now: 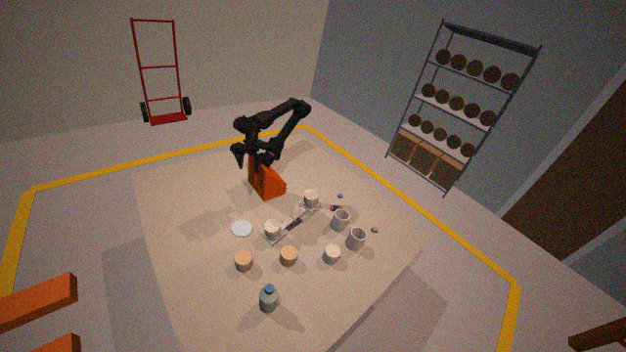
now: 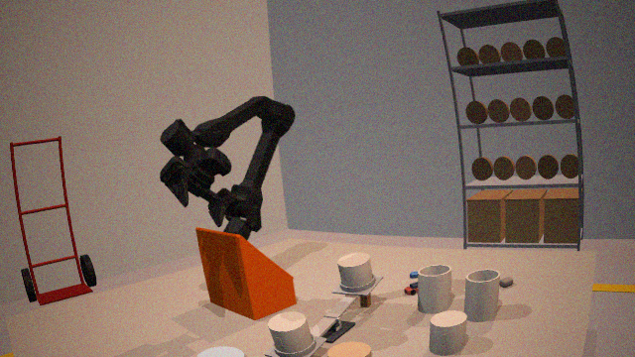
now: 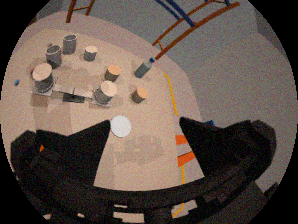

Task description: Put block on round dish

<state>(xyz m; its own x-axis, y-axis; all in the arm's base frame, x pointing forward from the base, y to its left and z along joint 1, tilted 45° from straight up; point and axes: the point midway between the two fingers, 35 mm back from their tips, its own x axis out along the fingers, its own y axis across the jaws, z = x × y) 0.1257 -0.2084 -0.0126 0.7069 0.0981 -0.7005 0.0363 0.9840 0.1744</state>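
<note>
Right now my gripper tip is 24 cm above the small grey block, 18 cm short of it and 3 cm to the right of it. Also, from my gripper tip: bottle 43 cm ahead, 17 cm to the right, 17 cm below; round dish 28 cm below, 7 cm to the right, 6 cm ahead; balance 24 cm below, 16 cm to the left, 16 cm ahead.
</note>
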